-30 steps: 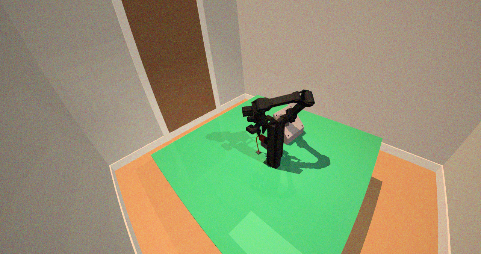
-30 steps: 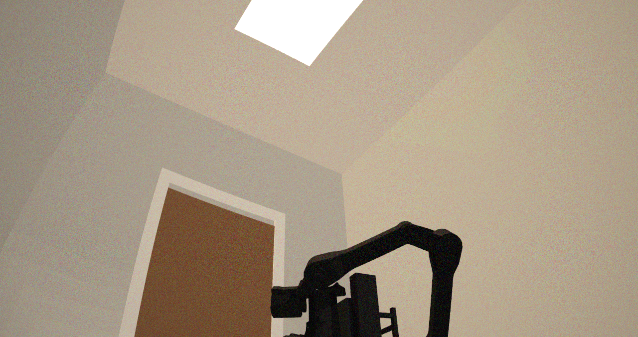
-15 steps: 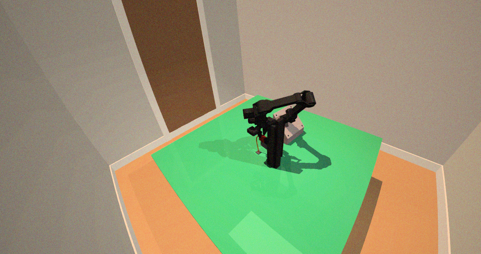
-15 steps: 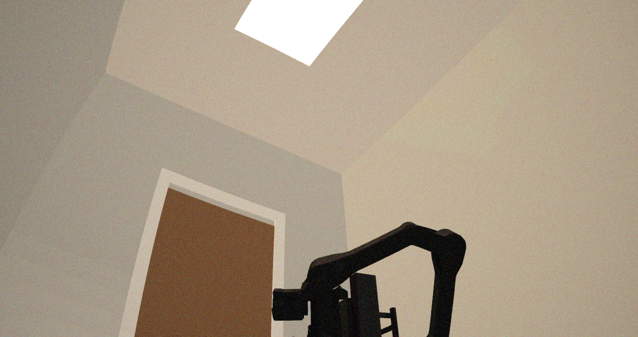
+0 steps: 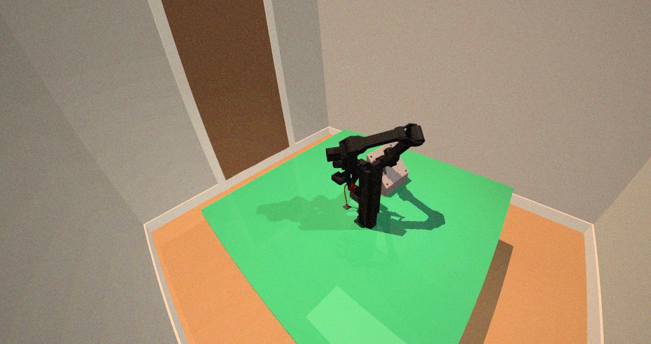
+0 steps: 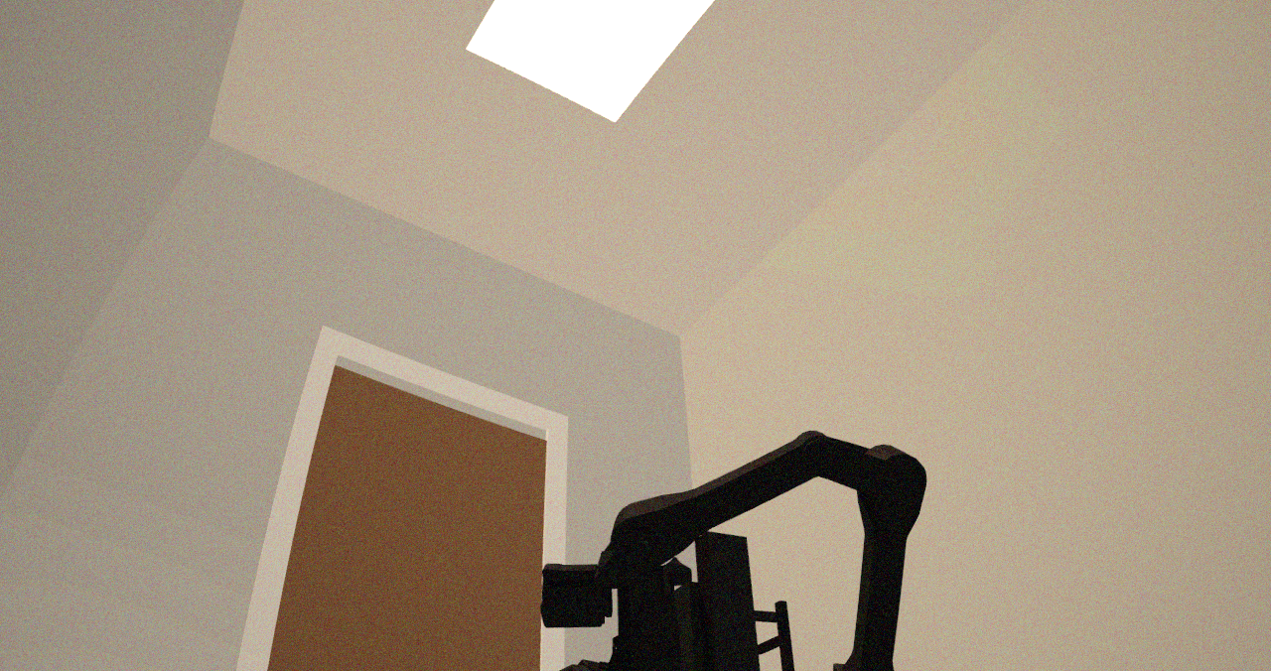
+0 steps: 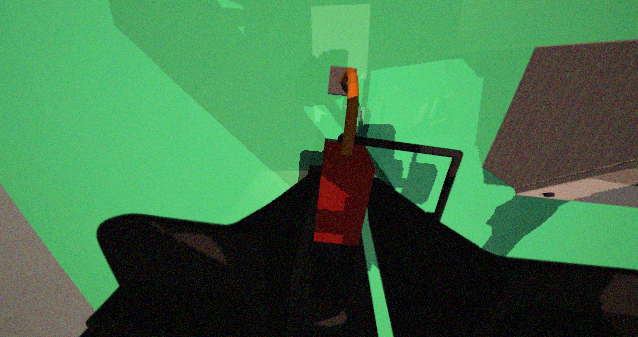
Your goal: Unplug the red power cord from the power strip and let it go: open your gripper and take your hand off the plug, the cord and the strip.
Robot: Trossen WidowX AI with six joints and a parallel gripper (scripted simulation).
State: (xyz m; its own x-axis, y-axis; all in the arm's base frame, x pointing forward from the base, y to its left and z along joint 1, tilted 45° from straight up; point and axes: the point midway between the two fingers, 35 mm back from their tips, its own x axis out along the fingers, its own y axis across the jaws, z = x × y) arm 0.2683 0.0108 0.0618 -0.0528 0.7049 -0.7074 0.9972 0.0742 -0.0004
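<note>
Now: the black post 140 mm to the left of my gripper tip, 10 mm behind it and 10 mm above it. Also, from my gripper tip: red plug: 30 mm to the left.
</note>
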